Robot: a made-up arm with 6 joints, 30 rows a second.
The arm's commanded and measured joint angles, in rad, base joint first. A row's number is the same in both.
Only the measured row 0 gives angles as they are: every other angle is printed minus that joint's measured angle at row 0.
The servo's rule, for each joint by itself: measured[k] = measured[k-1] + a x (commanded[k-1-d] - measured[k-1]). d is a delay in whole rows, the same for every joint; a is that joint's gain. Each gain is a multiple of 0.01, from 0.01 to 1. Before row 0 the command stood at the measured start. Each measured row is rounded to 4 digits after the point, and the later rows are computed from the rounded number. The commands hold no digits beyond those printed.
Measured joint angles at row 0:
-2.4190 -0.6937 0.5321 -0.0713 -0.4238 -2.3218
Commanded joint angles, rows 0 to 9:
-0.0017 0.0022 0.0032 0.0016 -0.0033 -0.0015
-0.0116 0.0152 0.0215 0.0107 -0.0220 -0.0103
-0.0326 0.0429 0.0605 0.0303 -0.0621 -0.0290
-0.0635 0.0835 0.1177 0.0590 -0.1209 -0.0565
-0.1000 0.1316 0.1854 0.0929 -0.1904 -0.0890
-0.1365 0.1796 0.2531 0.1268 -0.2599 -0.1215
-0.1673 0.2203 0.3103 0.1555 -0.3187 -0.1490
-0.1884 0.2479 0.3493 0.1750 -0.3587 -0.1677
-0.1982 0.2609 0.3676 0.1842 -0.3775 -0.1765
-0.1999 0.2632 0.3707 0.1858 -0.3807 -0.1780
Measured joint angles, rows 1 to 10:
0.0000 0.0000 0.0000 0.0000 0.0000 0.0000
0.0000 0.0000 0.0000 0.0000 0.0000 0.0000
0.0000 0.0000 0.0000 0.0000 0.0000 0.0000
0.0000 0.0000 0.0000 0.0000 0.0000 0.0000
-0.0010 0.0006 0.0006 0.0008 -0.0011 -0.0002
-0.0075 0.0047 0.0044 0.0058 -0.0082 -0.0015
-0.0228 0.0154 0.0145 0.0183 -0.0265 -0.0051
-0.0476 0.0345 0.0331 0.0391 -0.0586 -0.0118
-0.0796 0.0617 0.0605 0.0665 -0.1034 -0.0218
-0.1143 0.0947 0.0952 0.0973 -0.1566 -0.0348
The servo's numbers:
d 4
a 0.61 0.28 0.18 0.51 0.34 0.13

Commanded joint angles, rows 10 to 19:
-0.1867 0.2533 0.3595 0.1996 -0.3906 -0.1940
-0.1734 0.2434 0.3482 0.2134 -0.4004 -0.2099
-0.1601 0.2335 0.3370 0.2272 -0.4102 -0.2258
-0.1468 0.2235 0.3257 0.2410 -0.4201 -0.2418
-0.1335 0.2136 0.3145 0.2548 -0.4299 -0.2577
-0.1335 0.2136 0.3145 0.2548 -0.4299 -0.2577
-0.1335 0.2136 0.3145 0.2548 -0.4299 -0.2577
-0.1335 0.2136 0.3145 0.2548 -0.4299 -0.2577
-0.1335 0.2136 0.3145 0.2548 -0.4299 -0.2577
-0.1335 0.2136 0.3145 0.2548 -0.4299 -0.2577
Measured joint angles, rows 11 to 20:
-0.1466 0.1299 0.1339 0.1270 -0.2117 -0.0496
-0.1721 0.1629 0.1727 0.1515 -0.2617 -0.0650
-0.1880 0.1903 0.2078 0.1682 -0.3011 -0.0795
-0.1953 0.2107 0.2371 0.1772 -0.3282 -0.0923
-0.1901 0.2226 0.2591 0.1886 -0.3494 -0.1055
-0.1799 0.2284 0.2751 0.2012 -0.3667 -0.1191
-0.1678 0.2298 0.2862 0.2145 -0.3815 -0.1330
-0.1550 0.2280 0.2933 0.2280 -0.3946 -0.1471
-0.1419 0.2240 0.2971 0.2417 -0.4066 -0.1615
-0.1368 0.2211 0.3002 0.2484 -0.4145 -0.1740

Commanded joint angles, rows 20 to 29:
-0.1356 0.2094 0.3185 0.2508 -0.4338 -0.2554
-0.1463 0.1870 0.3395 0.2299 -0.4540 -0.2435
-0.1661 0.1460 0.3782 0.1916 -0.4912 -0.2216
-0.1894 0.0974 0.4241 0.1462 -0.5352 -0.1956
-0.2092 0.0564 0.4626 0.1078 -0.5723 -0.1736
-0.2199 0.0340 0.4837 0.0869 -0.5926 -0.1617
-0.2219 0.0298 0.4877 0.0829 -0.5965 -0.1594
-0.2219 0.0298 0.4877 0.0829 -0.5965 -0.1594
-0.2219 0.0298 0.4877 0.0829 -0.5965 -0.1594
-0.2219 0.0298 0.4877 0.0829 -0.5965 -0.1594
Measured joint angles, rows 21 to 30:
-0.1348 0.2190 0.3028 0.2517 -0.4197 -0.1849
-0.1340 0.2175 0.3049 0.2533 -0.4232 -0.1944
-0.1337 0.2164 0.3066 0.2541 -0.4255 -0.2026
-0.1336 0.2156 0.3080 0.2545 -0.4270 -0.2098
-0.1348 0.2139 0.3099 0.2526 -0.4293 -0.2157
-0.1418 0.2064 0.3152 0.2410 -0.4377 -0.2193
-0.1566 0.1895 0.3265 0.2158 -0.4559 -0.2196
-0.1766 0.1637 0.3441 0.1803 -0.4829 -0.2165
-0.1965 0.1337 0.3654 0.1433 -0.5133 -0.2109
-0.2108 0.1058 0.3867 0.1145 -0.5403 -0.2045

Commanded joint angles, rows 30 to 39:
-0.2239 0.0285 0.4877 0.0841 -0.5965 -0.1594
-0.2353 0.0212 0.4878 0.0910 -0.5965 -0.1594
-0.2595 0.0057 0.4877 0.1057 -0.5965 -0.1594
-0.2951 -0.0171 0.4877 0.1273 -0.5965 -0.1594
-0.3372 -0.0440 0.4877 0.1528 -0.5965 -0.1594
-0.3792 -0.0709 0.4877 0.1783 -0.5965 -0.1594
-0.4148 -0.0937 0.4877 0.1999 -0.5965 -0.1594
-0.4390 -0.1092 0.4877 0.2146 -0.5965 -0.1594
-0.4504 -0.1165 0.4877 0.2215 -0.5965 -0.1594
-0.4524 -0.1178 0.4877 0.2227 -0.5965 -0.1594
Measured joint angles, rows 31 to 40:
-0.2176 0.0845 0.4049 0.0984 -0.5594 -0.1986
-0.2202 0.0692 0.4198 0.0905 -0.5720 -0.1935
-0.2212 0.0582 0.4320 0.0866 -0.5803 -0.1891
-0.2216 0.0502 0.4420 0.0847 -0.5858 -0.1852
-0.2230 0.0441 0.4502 0.0844 -0.5894 -0.1818
-0.2305 0.0377 0.4570 0.0878 -0.5918 -0.1789
-0.2482 0.0287 0.4625 0.0969 -0.5934 -0.1764
-0.2768 0.0159 0.4670 0.1124 -0.5945 -0.1742
-0.3136 -0.0009 0.4707 0.1330 -0.5952 -0.1723
-0.3536 -0.0205 0.4738 0.1561 -0.5956 -0.1706

